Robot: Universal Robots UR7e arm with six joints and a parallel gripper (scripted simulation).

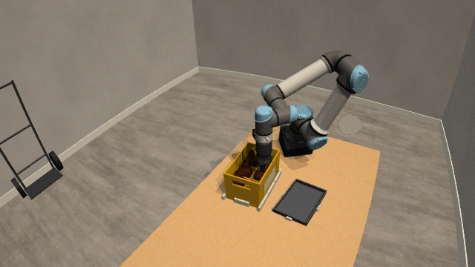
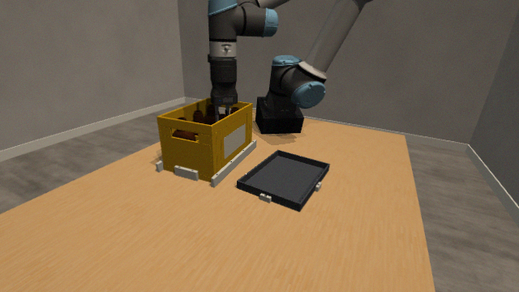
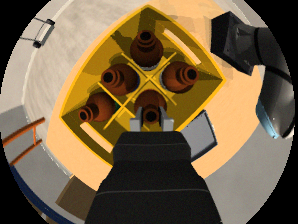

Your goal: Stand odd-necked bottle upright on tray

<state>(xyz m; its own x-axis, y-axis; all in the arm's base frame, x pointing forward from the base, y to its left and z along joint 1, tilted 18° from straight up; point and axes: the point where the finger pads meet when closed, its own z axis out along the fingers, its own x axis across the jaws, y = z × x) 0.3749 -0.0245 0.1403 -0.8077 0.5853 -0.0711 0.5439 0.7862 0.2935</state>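
Now: the bottle 7 cm below my hand. Round my hand: yellow crate: 1 cm ahead, 5 cm to the right, 8 cm below; then dark tray: 2 cm behind, 23 cm to the left, 15 cm below.
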